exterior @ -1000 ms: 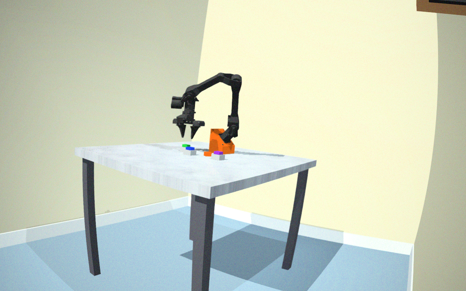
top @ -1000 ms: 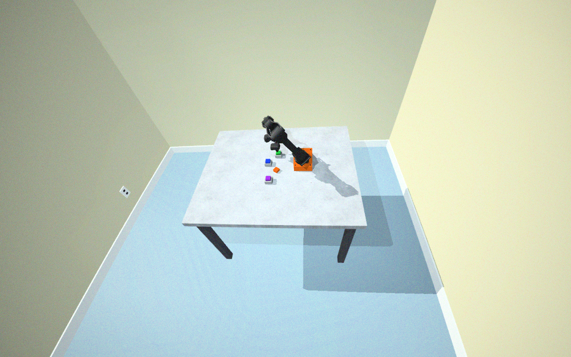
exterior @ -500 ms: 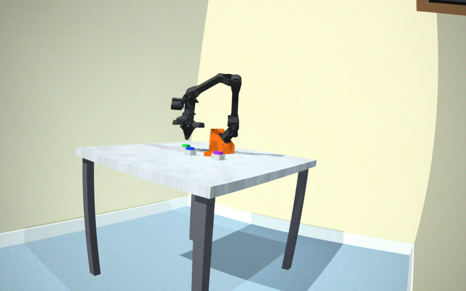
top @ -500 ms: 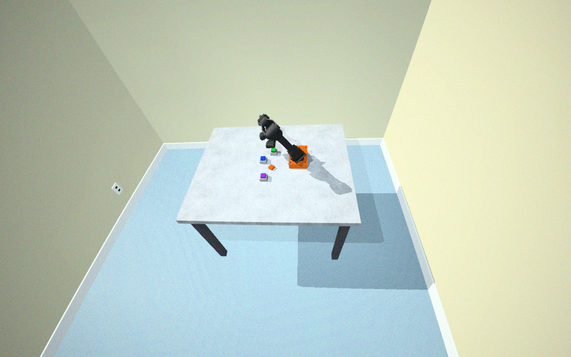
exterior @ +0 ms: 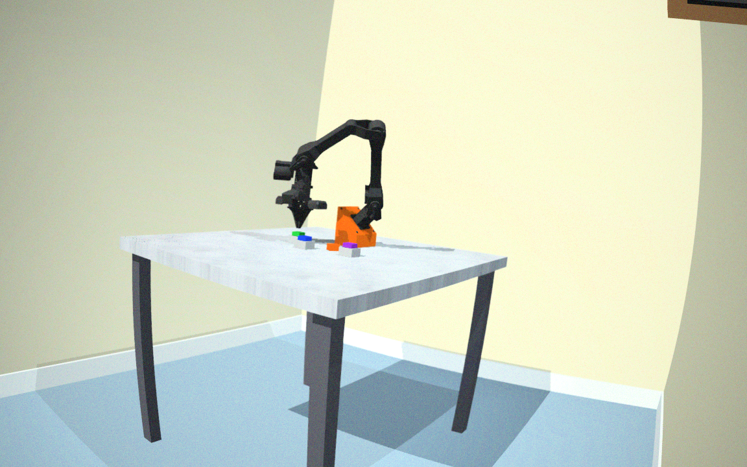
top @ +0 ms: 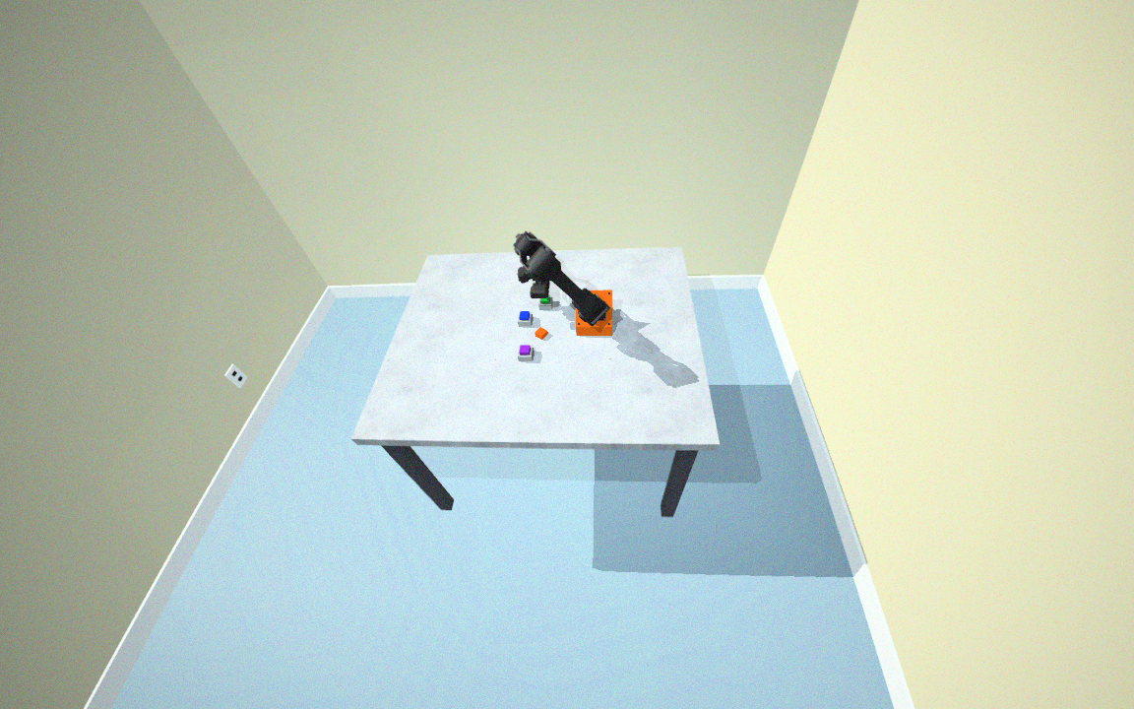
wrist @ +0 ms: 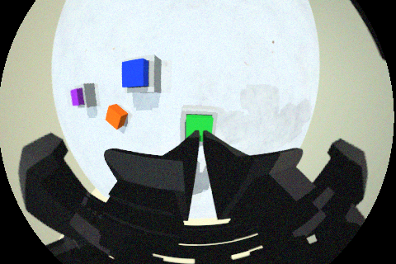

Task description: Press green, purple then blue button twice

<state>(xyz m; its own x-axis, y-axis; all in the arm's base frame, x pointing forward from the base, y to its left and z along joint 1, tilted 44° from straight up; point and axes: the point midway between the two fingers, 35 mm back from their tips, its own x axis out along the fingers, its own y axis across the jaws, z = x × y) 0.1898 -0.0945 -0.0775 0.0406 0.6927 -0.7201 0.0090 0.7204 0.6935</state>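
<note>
The green button lies 2 cm below my gripper tip. From my gripper tip the other things lie so: small orange block 15 cm to the left, 4 cm below; blue button 8 cm to the left, 7 cm ahead, 2 cm below; purple button 24 cm to the left, 5 cm ahead, 2 cm below.
</note>
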